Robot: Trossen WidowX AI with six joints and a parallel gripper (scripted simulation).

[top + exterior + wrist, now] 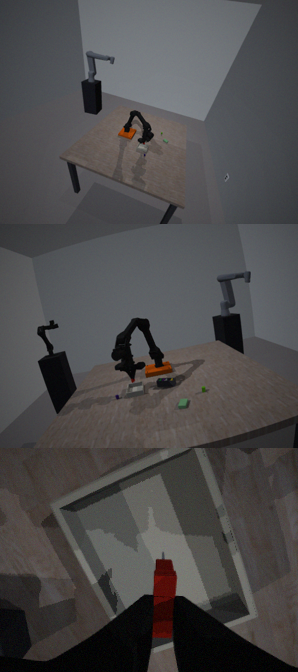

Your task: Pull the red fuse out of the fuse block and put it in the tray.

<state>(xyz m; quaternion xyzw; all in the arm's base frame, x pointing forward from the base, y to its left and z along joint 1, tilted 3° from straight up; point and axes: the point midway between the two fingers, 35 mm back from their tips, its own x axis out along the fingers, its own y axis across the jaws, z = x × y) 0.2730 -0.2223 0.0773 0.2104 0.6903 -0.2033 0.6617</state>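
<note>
My gripper tip is 1 cm above the red fuse. Also, from my gripper tip: small purple cylinder: 4 cm ahead, 12 cm to the right, 7 cm below; green fuse: 1 cm ahead, 16 cm to the left, 6 cm below; white tray: 8 cm below.
</note>
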